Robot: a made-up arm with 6 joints. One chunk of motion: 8 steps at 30 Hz.
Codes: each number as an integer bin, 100 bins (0 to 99) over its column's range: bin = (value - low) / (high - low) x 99, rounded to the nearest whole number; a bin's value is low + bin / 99 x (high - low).
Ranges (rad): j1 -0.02..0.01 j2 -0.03..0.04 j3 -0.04..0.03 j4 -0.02..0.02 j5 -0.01..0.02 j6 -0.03..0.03
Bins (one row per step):
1: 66 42 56 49 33 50
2: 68 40 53 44 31 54
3: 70 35 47 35 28 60
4: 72 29 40 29 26 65
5: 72 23 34 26 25 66
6: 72 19 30 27 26 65
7: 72 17 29 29 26 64
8: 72 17 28 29 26 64
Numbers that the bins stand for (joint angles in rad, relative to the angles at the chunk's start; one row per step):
1: 0.0000 -0.0003 -0.0004 -0.0002 0.0000 0.0003
2: 0.0006 -0.0017 -0.0025 -0.0022 -0.0006 0.0027
3: 0.0012 -0.0053 -0.0068 -0.0059 -0.0015 0.0064
4: 0.0018 -0.0095 -0.0117 -0.0083 -0.0021 0.0094
5: 0.0018 -0.0137 -0.0160 -0.0095 -0.0024 0.0100
6: 0.0018 -0.0166 -0.0188 -0.0091 -0.0021 0.0094
7: 0.0018 -0.0180 -0.0195 -0.0083 -0.0021 0.0088
8: 0.0018 -0.0180 -0.0202 -0.0083 -0.0021 0.0088

